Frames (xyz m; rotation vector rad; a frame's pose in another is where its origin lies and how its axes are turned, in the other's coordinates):
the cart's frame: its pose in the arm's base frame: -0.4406 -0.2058 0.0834 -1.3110 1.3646 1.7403
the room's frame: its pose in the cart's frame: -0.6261 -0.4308 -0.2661 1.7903 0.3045 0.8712
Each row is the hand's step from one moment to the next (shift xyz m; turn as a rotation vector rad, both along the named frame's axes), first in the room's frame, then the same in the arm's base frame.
Working: the room's frame: its pose in the arm's base frame: 0.2516 -0.2330 0.4939 0.1476 2.7032 0.0133

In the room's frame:
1: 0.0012 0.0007 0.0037 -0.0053 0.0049 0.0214
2: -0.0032 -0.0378 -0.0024 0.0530 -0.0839 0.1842
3: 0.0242 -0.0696 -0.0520 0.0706 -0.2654 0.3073
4: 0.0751 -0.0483 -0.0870 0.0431 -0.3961 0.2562
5: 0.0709 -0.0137 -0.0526 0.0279 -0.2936 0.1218
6: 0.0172 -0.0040 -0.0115 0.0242 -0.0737 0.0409
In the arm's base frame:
1: 0.0005 0.0008 -0.0038 0.0143 0.0040 -0.0170
2: -0.0020 -0.0379 0.0023 0.0212 -0.0803 -0.1920
3: -0.0508 -0.0659 0.0348 0.0386 -0.2606 -0.3169
4: -0.1092 -0.0389 0.0458 0.0286 -0.3928 -0.2633
5: -0.0874 -0.0054 0.0175 -0.0038 -0.2906 -0.1317
6: -0.0208 -0.0020 0.0031 -0.0121 -0.0713 -0.0496

